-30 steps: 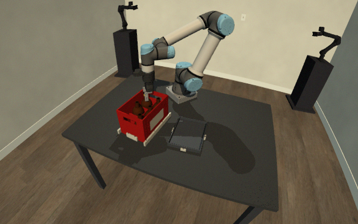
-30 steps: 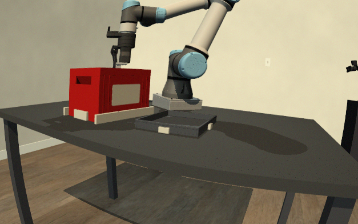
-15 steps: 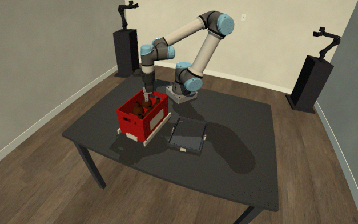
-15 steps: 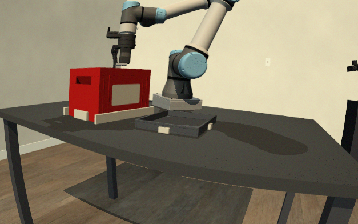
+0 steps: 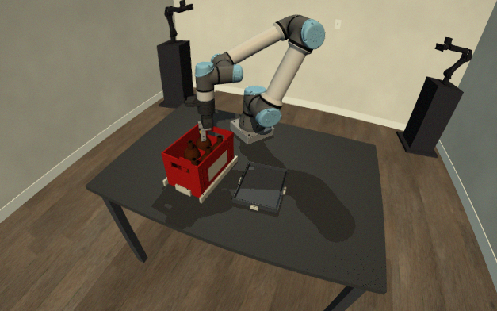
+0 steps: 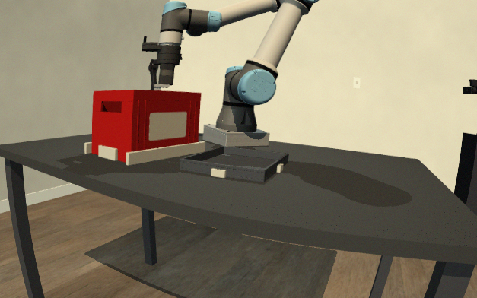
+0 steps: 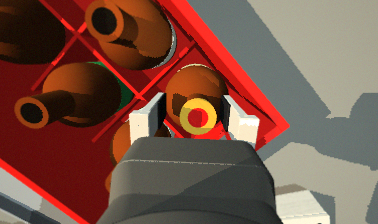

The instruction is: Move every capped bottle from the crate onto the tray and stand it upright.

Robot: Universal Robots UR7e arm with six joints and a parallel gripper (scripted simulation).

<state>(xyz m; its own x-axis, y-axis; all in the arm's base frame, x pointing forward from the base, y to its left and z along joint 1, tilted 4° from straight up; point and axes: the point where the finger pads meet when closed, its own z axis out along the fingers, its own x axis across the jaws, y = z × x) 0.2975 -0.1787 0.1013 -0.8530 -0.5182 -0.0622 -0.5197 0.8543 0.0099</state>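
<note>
My hand is 60 mm above the brown capped bottle. From my hand the other things lie so: dark tray 110 mm ahead, 310 mm to the left, 140 mm below; then red crate 100 mm ahead, 20 mm to the left, 70 mm below.
</note>
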